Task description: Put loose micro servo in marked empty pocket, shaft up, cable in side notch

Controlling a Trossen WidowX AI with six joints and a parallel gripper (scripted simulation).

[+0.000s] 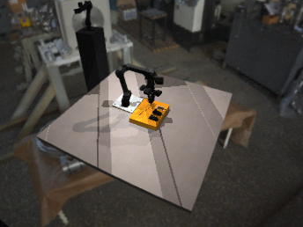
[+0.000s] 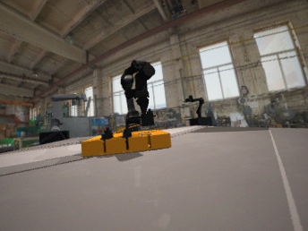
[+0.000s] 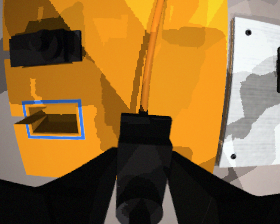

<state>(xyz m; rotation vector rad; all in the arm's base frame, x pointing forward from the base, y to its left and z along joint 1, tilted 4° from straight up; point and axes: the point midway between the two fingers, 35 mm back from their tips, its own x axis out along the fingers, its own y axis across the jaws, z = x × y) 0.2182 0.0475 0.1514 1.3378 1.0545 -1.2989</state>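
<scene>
My gripper tip is now 2 cm past the orange deck, 7 cm to the left of it and 10 cm above it.
</scene>
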